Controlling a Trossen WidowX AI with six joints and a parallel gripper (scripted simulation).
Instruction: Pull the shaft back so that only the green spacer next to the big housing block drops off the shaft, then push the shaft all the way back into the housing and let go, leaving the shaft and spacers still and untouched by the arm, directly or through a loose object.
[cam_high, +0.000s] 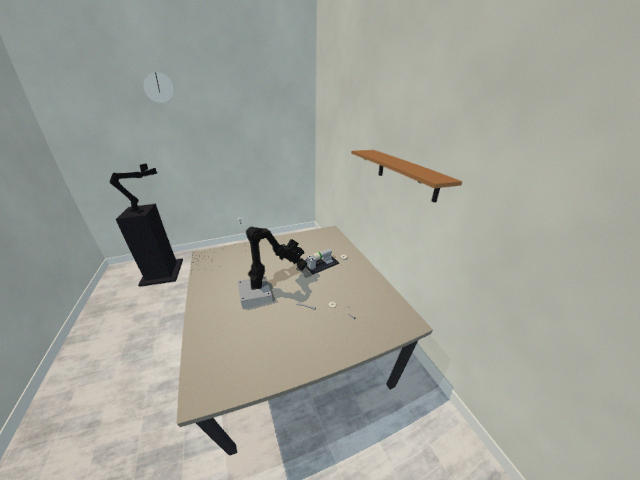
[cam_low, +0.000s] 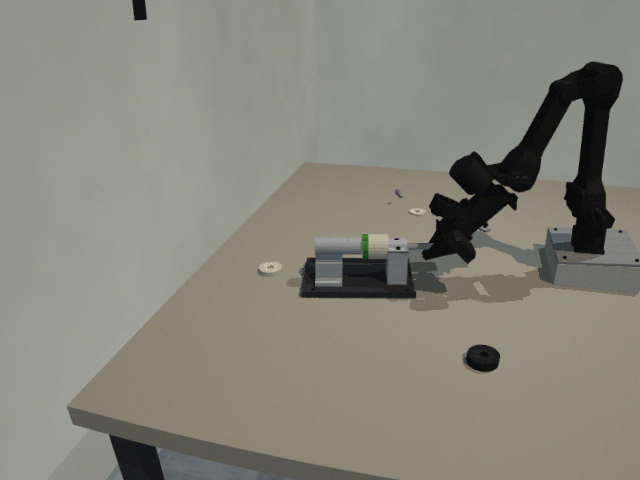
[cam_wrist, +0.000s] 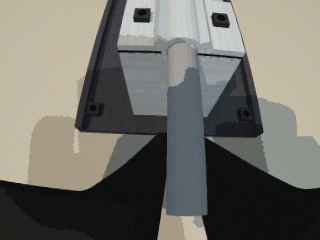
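My hand is 70 mm short of the grey shaft and 20 mm to the right of it. The rest, counted from my hand: green spacer (140 mm ahead, 50 mm to the left); then black ring (130 mm behind, 250 mm to the left, 70 mm below); then wrench (50 mm behind, 330 mm to the right, 80 mm below).
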